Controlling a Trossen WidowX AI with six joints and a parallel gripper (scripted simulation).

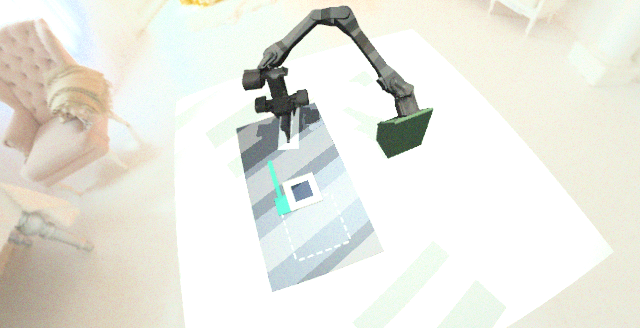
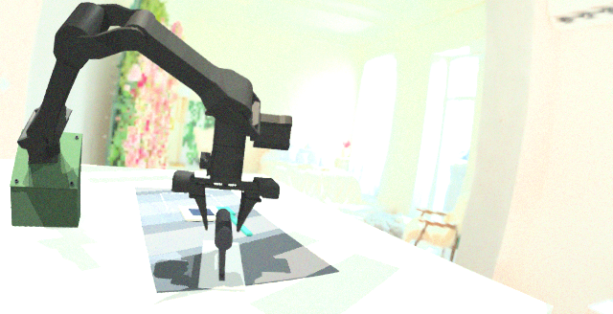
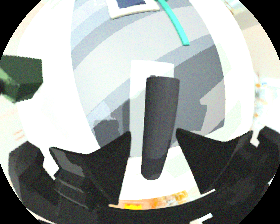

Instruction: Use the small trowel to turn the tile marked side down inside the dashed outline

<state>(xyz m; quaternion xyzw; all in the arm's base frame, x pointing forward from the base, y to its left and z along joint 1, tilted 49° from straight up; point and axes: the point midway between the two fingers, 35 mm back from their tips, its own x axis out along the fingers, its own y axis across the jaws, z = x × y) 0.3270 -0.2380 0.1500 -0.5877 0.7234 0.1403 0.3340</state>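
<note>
Now: the trowel 3 cm below my gripper tip, 2 cm to the left of it and 1 cm ahead of it. The rest, counted from my gripper tip: teal l-shaped strip 24 cm to the left, 14 cm ahead, 6 cm below; then tile 27 cm to the left, 6 cm below, 6 cm ahead; then grey mat 22 cm to the left, 8 cm below, 6 cm ahead.
</note>
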